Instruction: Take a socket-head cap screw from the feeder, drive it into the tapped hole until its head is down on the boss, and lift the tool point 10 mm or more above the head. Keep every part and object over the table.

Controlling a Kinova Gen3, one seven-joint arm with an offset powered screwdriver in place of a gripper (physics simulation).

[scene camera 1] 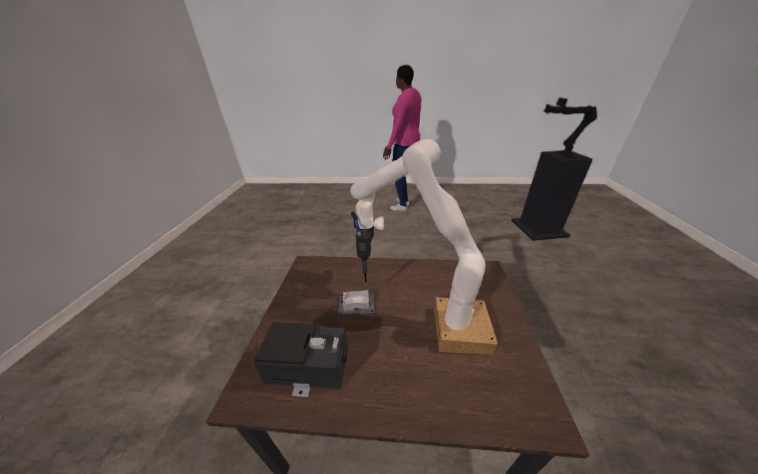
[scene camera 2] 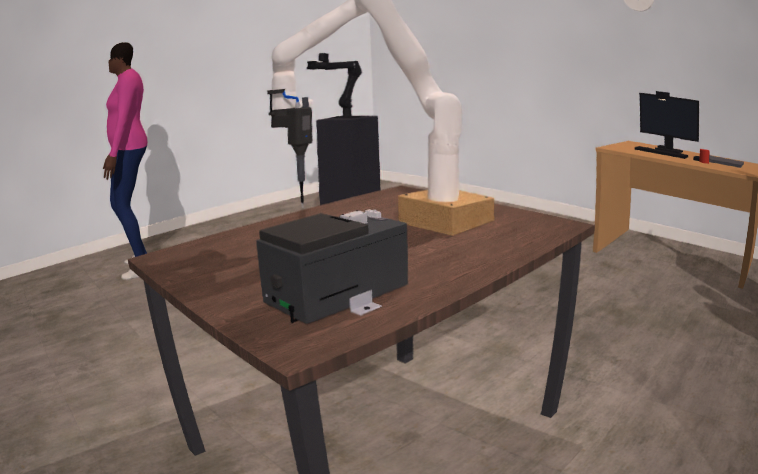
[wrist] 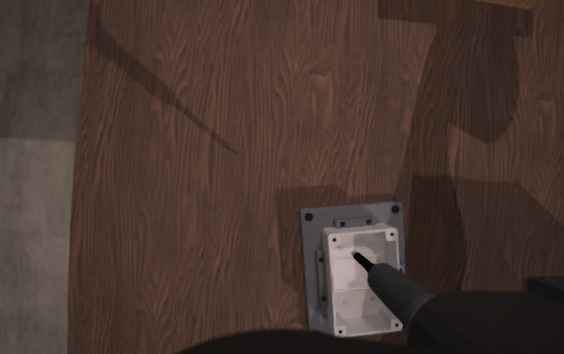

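My screwdriver (scene camera 1: 365, 281) (scene camera 2: 302, 200) (wrist: 355, 255) points down, its bit above the open white box. A small pale piece at the bit's end looks like a cap screw; it is tiny in all views. The white box (scene camera 1: 356, 301) (wrist: 346, 274) sits on a grey fixture plate (wrist: 311, 265), with holes in its corner bosses and small round bosses inside. In the wrist view the tip appears over the box's interior, at the end nearer the image top. There is a gap between tip and box in scene camera 1. The dark screw feeder (scene camera 1: 285, 342) (scene camera 2: 335, 273) (wrist: 547, 289) stands beside the fixture.
The arm stands on a wooden base block (scene camera 1: 466, 340) (scene camera 2: 447, 215) on the brown table (scene camera 1: 424, 391) (scene camera 2: 503, 257). A metal bracket (scene camera 1: 300, 391) (scene camera 2: 364, 303) is at the feeder's foot. A person (scene camera 1: 406, 117) (scene camera 2: 127, 111) and a black pedestal (scene camera 1: 553, 192) (scene camera 2: 349, 159) stand beyond the table.
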